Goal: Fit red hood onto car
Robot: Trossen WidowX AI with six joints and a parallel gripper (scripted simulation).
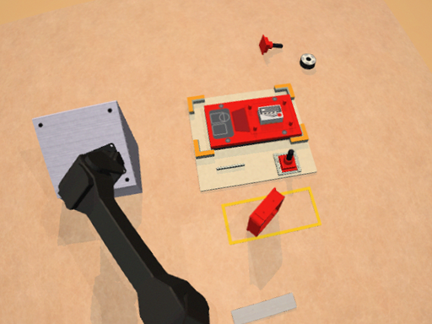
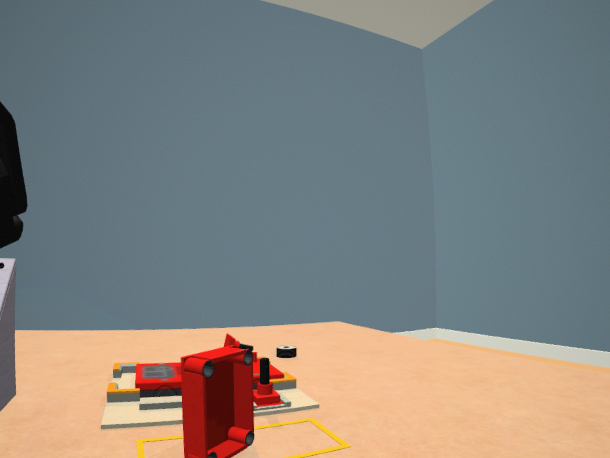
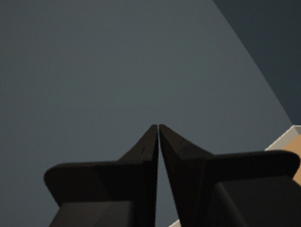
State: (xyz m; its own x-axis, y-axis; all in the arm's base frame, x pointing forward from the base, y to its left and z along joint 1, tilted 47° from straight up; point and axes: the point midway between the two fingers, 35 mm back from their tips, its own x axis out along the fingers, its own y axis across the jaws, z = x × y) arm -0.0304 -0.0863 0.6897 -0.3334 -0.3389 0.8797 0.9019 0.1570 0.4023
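Right now the red hood is 460 mm below my gripper tip, 420 mm to the left of it and 360 mm ahead of it. Round my gripper tip: beige jig plate 620 mm to the left, 500 mm below, 410 mm ahead; black wheel 760 mm to the left, 620 mm ahead, 500 mm below; grey engine block 630 mm to the left, 480 mm below, 460 mm ahead.
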